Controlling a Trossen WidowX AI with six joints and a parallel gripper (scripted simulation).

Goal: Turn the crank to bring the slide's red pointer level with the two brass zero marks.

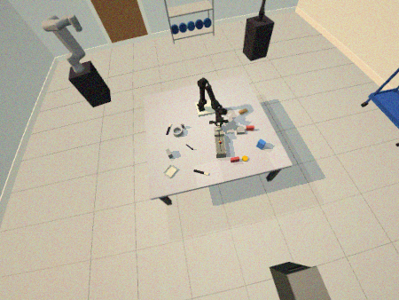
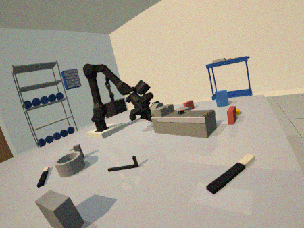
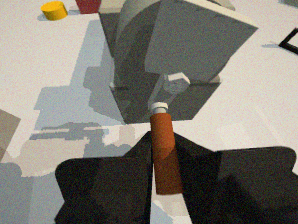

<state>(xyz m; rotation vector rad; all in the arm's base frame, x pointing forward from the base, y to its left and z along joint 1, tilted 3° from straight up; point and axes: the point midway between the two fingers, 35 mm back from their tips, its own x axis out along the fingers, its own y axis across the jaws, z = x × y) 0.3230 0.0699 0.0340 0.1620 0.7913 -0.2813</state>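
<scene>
Now: the brown crank handle 20 mm behind my gripper tip, 10 mm to the left of it and 30 mm above it. The rest, counted from my gripper tip: yellow disc: 370 mm ahead, 110 mm to the left, 20 mm below; then red pointer: 160 mm ahead, 60 mm to the right, 50 mm above; then black l-shaped piece: 70 mm ahead, 330 mm to the right, 20 mm below.
</scene>
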